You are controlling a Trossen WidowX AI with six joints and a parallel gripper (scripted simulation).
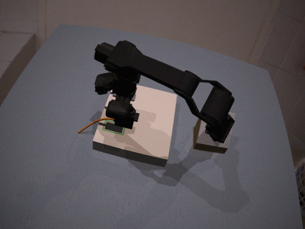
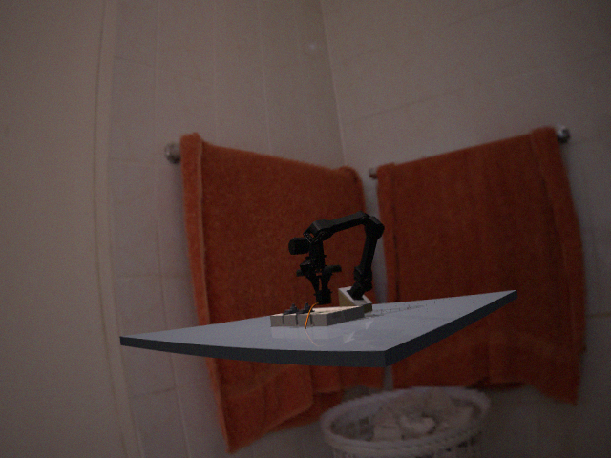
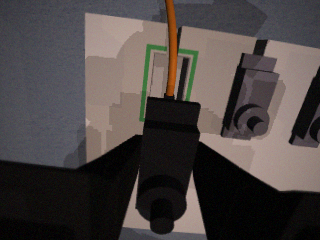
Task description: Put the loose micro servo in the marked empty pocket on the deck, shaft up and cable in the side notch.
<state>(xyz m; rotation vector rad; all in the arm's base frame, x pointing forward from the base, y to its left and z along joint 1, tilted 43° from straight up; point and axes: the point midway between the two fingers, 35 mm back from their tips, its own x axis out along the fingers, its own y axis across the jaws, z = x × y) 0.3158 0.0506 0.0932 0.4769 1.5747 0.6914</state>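
Now: the beige deck 10 cm below my gripper tip, 8 cm to the right of it and 8 cm behind it.
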